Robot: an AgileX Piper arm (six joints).
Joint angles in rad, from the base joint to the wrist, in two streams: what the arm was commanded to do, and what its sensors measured. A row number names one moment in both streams.
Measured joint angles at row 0: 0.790, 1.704, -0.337, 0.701, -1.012, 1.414
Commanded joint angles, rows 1 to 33: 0.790, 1.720, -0.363, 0.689, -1.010, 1.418; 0.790, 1.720, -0.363, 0.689, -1.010, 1.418; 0.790, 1.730, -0.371, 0.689, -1.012, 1.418; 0.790, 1.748, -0.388, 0.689, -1.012, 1.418; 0.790, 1.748, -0.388, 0.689, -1.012, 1.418; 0.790, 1.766, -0.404, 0.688, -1.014, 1.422; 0.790, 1.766, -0.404, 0.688, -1.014, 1.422; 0.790, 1.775, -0.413, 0.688, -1.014, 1.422; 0.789, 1.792, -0.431, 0.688, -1.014, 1.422; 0.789, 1.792, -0.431, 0.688, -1.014, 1.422; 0.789, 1.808, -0.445, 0.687, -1.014, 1.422; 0.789, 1.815, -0.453, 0.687, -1.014, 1.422; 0.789, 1.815, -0.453, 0.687, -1.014, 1.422; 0.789, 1.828, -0.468, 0.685, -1.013, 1.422; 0.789, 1.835, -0.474, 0.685, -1.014, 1.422; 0.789, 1.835, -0.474, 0.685, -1.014, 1.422; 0.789, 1.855, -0.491, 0.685, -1.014, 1.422; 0.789, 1.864, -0.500, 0.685, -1.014, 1.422; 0.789, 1.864, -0.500, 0.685, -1.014, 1.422; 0.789, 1.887, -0.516, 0.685, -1.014, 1.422; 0.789, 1.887, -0.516, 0.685, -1.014, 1.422; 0.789, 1.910, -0.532, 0.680, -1.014, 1.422; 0.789, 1.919, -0.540, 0.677, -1.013, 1.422; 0.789, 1.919, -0.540, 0.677, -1.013, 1.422; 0.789, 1.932, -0.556, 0.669, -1.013, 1.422; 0.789, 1.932, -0.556, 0.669, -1.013, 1.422; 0.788, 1.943, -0.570, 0.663, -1.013, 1.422; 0.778, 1.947, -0.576, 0.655, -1.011, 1.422; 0.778, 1.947, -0.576, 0.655, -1.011, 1.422; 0.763, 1.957, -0.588, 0.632, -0.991, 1.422; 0.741, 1.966, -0.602, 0.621, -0.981, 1.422; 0.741, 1.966, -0.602, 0.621, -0.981, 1.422; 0.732, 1.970, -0.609, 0.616, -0.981, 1.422
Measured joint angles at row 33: 0.758, 1.961, -0.589, 0.642, -0.990, 1.419
